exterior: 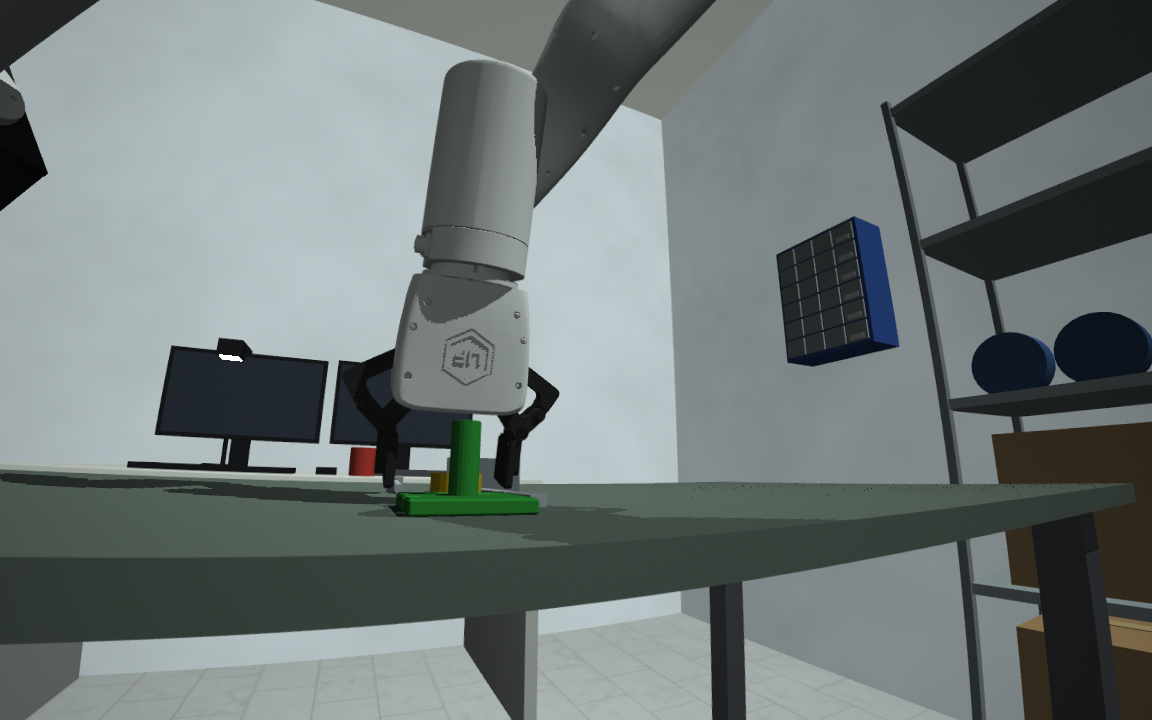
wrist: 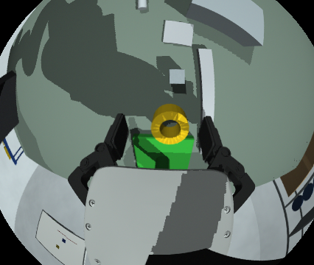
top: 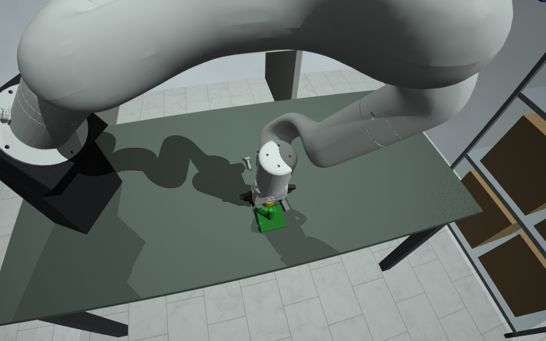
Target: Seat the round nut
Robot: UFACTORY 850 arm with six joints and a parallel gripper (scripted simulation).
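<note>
Right now my hand is 5 cm short of the grey bar and 2 cm above it. The rest, counted from my hand: grey bolt (17 cm to the left, 4 cm ahead, 2 cm below); then grey block (12 cm to the left, 12 cm ahead, 1 cm below); then small grey cube (5 cm to the left, 3 cm ahead, 1 cm below).
</note>
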